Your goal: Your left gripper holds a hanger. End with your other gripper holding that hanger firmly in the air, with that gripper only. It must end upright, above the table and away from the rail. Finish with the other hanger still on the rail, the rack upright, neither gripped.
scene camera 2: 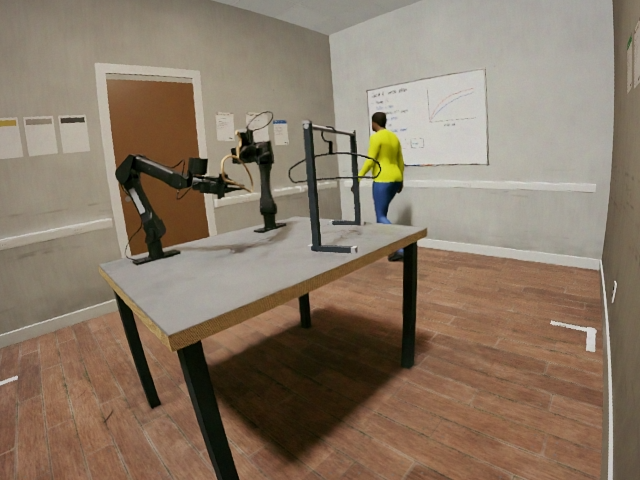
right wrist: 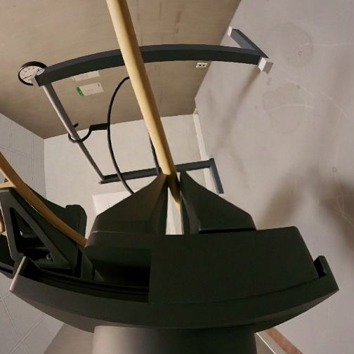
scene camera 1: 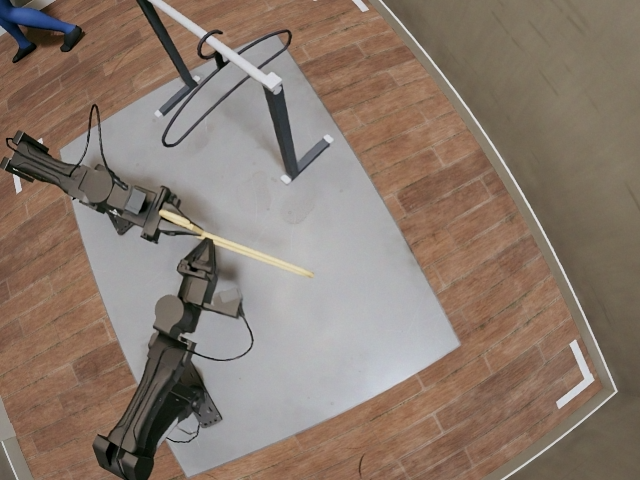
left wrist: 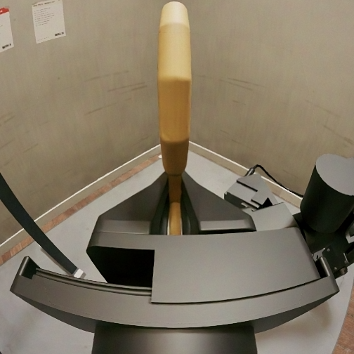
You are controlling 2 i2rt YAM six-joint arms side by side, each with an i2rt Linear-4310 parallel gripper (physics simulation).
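Frame: origin at the left arm's base, x ahead, y left, z up, level; metres.
Where they show: left gripper, fingertip midpoint: [scene camera 2: 238, 156] [scene camera 1: 202, 232]; right gripper, fingertip midpoint: [scene camera 2: 244, 187]; left arm's base, link origin: [scene camera 2: 270, 228]; right arm's base, link origin: [scene camera 2: 156, 258] [scene camera 1: 196, 394].
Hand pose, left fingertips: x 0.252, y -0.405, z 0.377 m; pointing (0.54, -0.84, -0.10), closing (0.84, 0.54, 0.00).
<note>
Each offset is from my left fingertips to the centre of the thing. Level surfaces: height alone.
The tan hanger [scene camera 1: 279, 262] [scene camera 2: 251, 179] [left wrist: 175, 90] [right wrist: 143, 95] is in the air above the table, edge-on from above in scene camera 1. My left gripper [scene camera 1: 200, 233] [left wrist: 174, 177] is shut on it near its hook end. My right gripper [scene camera 1: 209, 241] [scene camera 2: 235, 189] [right wrist: 173, 177] is also shut on it, its fingertips closed on the lower bar beside the left gripper. The black hanger {dx +0.224, dy +0.301, dz -0.015 m} [scene camera 1: 220, 60] [scene camera 2: 330, 147] [right wrist: 99, 127] hangs by its hook on the rail [scene camera 1: 242, 63] [scene camera 2: 330, 129] [right wrist: 91, 160], apart from both grippers.
The rack {dx +0.214, dy +0.357, dz -0.138 m} [scene camera 1: 281, 129] [scene camera 2: 312, 191] [right wrist: 165, 53] stands upright on the table {dz -0.377 m} [scene camera 1: 361, 310] [scene camera 2: 180, 304], away from the tan hanger. The two grippers are very close together. A person in a yellow shirt [scene camera 2: 386, 155] stands behind the table.
</note>
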